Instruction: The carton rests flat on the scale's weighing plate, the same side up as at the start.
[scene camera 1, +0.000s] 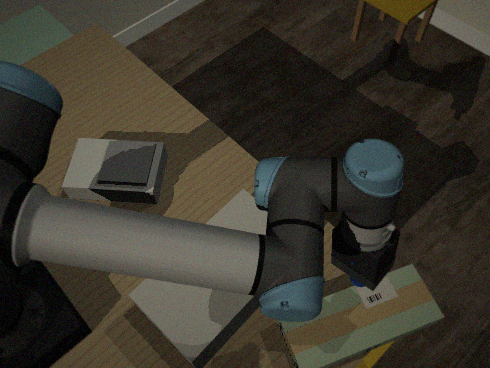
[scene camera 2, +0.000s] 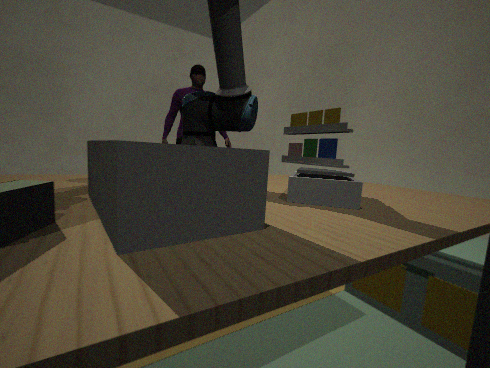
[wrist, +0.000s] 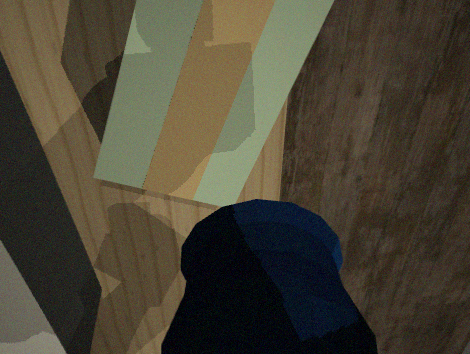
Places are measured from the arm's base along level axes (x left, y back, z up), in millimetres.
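Where they show: hand, tool point: (wrist: 261, 266); arm's base, link origin: (scene camera 1: 12, 321).
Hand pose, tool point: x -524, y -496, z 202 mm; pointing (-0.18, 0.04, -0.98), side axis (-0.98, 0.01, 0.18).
Observation:
Things, the pixels of their top centre, and the offset from my tool point.
- carton, top centre: (wrist: 237, 6) (scene camera 1: 360, 315) dx -37, dy -22, dz -219 mm
- scale, top centre: (scene camera 1: 112, 160) (scene camera 2: 323, 169) dx +692, dy +79, dz -199 mm
- empty grey weighing plate, top centre: (scene camera 2: 324, 170) (scene camera 1: 127, 161) dx +659, dy +54, dz -199 mm
- large grey box with a pale top, top centre: (scene camera 2: 161, 144) (scene camera 1: 220, 266) dx +255, dy +113, dz -159 mm
The carton (scene camera 1: 345, 325) (wrist: 200, 105) has green and orange stripes and a white barcode label. It lies label side up at the table's edge, off the scale; its dark side and green top show at left in scene camera 2 (scene camera 2: 27, 210). The suction gripper's blue cup (scene camera 1: 357, 282) (wrist: 262, 225) is over the carton near the label in scene camera 1 and overlaps a near corner in the wrist view. It is open and holds nothing; any small gap is hard to judge. The scale (scene camera 1: 82, 162) (scene camera 2: 325, 192) bears an empty grey weighing plate (scene camera 1: 127, 165) (scene camera 2: 325, 173).
A large grey box with a pale top (scene camera 1: 172, 312) (scene camera 2: 190, 195) stands between the scale and the carton. The arm crosses above it. A yellow stool (scene camera 1: 405, 7) stands on the floor. A person (scene camera 2: 172, 112) and wall shelves (scene camera 2: 317, 128) are behind the table.

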